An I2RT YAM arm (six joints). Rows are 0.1 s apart.
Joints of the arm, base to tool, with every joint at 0 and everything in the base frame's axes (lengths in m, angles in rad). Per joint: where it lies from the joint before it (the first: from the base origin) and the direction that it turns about. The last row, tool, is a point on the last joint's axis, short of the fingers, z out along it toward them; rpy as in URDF.
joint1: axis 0 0 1 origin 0 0 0.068
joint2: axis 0 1 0 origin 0.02 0.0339 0.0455
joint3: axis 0 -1 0 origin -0.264 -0.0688 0
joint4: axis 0 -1 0 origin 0.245 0.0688 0.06
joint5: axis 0 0 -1 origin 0.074 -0.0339 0.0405
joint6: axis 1 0 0 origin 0.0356 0 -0.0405
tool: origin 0 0 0 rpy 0 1.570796 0
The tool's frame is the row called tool.
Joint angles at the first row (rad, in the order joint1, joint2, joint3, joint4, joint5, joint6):
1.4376 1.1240 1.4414 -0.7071 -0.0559 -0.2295
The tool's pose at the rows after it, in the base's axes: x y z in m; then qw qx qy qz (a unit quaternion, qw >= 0):
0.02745, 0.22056, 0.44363, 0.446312, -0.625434, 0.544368, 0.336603
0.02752, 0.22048, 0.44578, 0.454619, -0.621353, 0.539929, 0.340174
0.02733, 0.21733, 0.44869, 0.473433, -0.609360, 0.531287, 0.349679
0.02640, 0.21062, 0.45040, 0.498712, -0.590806, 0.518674, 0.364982
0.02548, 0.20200, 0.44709, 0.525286, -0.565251, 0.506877, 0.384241
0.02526, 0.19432, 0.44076, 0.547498, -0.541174, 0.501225, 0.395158
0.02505, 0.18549, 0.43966, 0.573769, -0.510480, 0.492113, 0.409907
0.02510, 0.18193, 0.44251, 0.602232, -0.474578, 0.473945, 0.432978
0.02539, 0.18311, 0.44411, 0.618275, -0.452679, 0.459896, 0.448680
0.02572, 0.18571, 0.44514, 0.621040, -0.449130, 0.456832, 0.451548
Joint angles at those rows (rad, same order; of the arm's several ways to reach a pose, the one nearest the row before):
1.4376 1.1259 1.4410 -0.7002 -0.0585 -0.2321
1.4376 1.1229 1.4395 -0.6803 -0.0562 -0.2344
1.4376 1.1019 1.4189 -0.6296 -0.0498 -0.2336
1.4391 1.0607 1.3732 -0.5511 -0.0418 -0.2287
1.4399 1.0023 1.2938 -0.4450 -0.0311 -0.2131
1.4399 0.9489 1.2152 -0.3546 -0.0089 -0.1993
1.4395 0.8993 1.1553 -0.2615 0.0155 -0.1833
1.4395 0.8734 1.1095 -0.1356 0.0299 -0.1658
1.4395 0.8711 1.0836 -0.0444 0.0338 -0.1555
1.4395 0.8806 1.0847 -0.0239 0.0334 -0.1543

